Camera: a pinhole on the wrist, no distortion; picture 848 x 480 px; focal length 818.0 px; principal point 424.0 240.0 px. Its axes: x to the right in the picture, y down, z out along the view. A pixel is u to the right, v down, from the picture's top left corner.
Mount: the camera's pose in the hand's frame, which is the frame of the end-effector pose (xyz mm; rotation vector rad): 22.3 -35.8 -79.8 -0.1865 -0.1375 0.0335
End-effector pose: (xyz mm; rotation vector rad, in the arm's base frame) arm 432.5 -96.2 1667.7 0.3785 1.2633 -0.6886
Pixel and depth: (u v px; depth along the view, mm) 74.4 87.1 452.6
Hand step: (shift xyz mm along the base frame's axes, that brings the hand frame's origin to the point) 196.4 -188.3 322.8
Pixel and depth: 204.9 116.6 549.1
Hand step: 288.8 -242.1 317.5
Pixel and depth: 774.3 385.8 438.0
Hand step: 369.5 -161.0 -52.8
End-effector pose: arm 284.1 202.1 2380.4 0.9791 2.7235 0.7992
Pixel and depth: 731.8 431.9 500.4
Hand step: 115.2 380.3 -247.7
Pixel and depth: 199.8 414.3 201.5
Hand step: 100.3 31.8 -67.3
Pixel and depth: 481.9 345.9 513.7
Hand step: 203.5 251.3 -285.4
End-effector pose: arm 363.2 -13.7 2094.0 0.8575 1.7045 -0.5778
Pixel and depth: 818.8 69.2 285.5
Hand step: 91.4 -160.5 -182.8
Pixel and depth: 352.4 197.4 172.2
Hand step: 44.4 -77.7 -10.4
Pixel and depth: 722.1 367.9 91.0
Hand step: -2.8 0.6 -43.5
